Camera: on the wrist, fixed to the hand. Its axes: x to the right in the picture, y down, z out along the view.
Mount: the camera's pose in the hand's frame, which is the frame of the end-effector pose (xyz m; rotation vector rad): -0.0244 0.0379 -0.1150 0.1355 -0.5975 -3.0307
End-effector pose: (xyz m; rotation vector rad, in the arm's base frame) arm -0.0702 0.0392 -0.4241 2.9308 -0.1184 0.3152
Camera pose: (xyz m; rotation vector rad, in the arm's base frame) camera -0.1210 0.0263 -0.3123 0.2683 2.8961 -0.8509
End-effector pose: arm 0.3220 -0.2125 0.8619 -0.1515 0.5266 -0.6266
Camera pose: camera 0.2660 -0.1651 0.7625 0.7488 0.7063 2.4874
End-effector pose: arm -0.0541 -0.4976 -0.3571 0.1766 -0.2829 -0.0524
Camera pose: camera -0.0440 -0.4394 -0.4656 -0.5489 0.3355 3.0093
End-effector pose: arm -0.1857 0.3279 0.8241 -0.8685 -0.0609 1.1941
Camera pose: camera -0.1710 0.2475 0.7315 0.3646 -1.1944 -1.4902
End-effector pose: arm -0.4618 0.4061 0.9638 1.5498 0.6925 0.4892
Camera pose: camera -0.5518 0.4731 1.0155 -0.5730 1.5177 -2.0668
